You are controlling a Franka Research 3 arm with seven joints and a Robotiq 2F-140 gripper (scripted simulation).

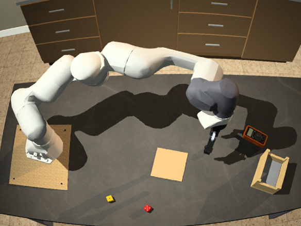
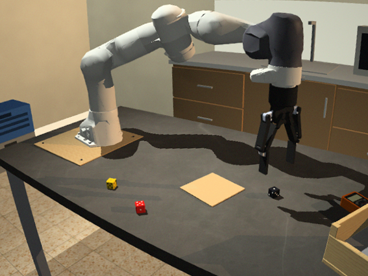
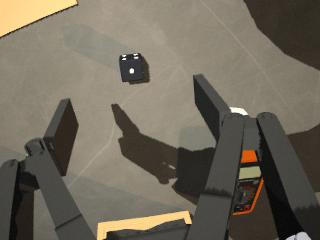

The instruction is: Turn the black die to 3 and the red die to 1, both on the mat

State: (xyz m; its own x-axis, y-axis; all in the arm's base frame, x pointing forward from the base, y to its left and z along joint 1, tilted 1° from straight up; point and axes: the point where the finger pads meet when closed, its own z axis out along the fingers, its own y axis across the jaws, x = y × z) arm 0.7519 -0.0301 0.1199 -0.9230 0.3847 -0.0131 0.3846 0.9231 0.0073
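The black die lies 110 mm below my hand. Also, from my hand: wooden box 300 mm ahead, 170 mm to the right, 70 mm below; tan mat 180 mm behind, 60 mm to the right, 120 mm below; orange multimeter 260 mm ahead, 40 mm to the left, 100 mm below.
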